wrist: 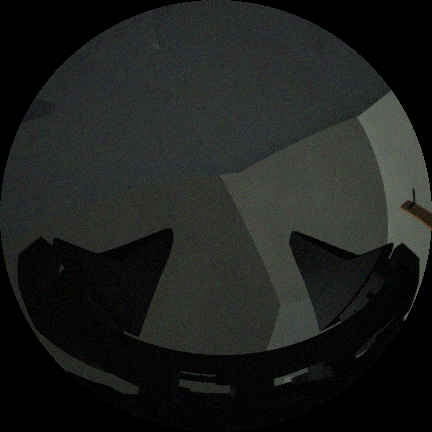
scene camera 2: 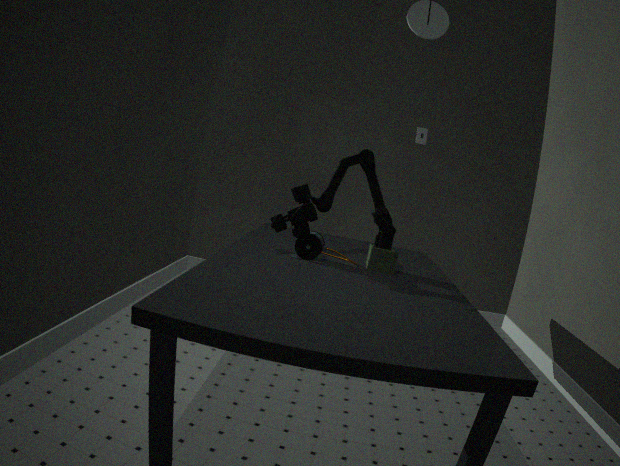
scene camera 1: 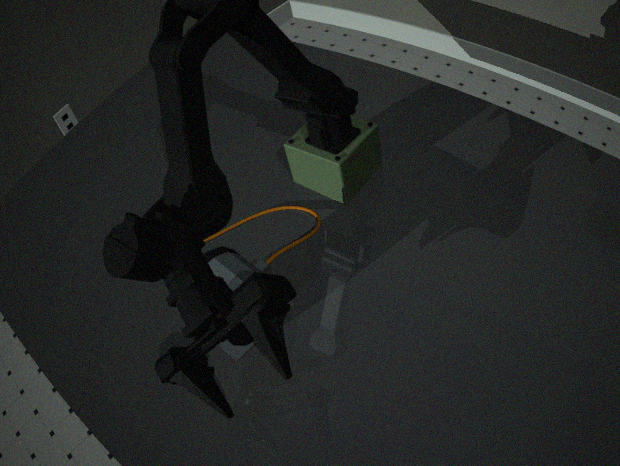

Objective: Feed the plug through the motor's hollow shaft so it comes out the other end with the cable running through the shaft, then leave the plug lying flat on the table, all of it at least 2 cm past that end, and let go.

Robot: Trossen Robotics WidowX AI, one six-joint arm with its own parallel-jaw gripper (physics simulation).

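Frame: origin at the arm's base, x ahead, y left, z up, level; millimetres.
Where they show: gripper, between the fingertips: (wrist: 233, 236) (scene camera 2: 281, 223) (scene camera 1: 258, 399); arm's base, origin of its link: (scene camera 2: 383, 247) (scene camera 1: 333, 136).
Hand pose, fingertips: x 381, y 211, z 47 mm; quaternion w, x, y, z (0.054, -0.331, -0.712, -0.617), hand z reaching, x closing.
Note:
Things, the pixels of their top centre, and the offset from my fingertips. "spot": a spot on its surface instead. Level surfaces: height alone.
- motor, centre of its top: (scene camera 1: 223, 275) (scene camera 2: 313, 232) 100 mm back, 166 mm right, 36 mm down
- orange cable, a spot on its surface: (scene camera 1: 290, 207) spot: 281 mm back, 234 mm right, 132 mm down
- small grey piece, a spot on its surface: (scene camera 1: 260, 265) spot: 154 mm back, 163 mm right, 78 mm down
- dark table, height of its surface: 138 mm down
The motor (scene camera 1: 228, 270) (scene camera 2: 302, 249) rests on the table, with a pale grey body and a black round end. The arm and gripper cover much of it in scene camera 1. An orange cable (scene camera 1: 290, 207) (scene camera 2: 345, 259) loops beside it; one end meets a small grey piece (scene camera 1: 260, 265) at the motor, and the other passes out of sight behind the arm. I cannot make out the plug clearly. My gripper (scene camera 1: 260, 395) (wrist: 233, 236) is open and empty, its fingers spread wide, above the table on the side of the motor away from the cable loop. The shaft opening on that side is hidden.
The green base block (scene camera 1: 315, 172) (scene camera 2: 380, 259) carries the arm near the cable loop. The dark table (scene camera 1: 476, 350) (scene camera 2: 325, 320) shows shadows and faint reflections. Its edge and the walls beyond show in the wrist view. A brown bar (wrist: 417, 212) is at that view's right.

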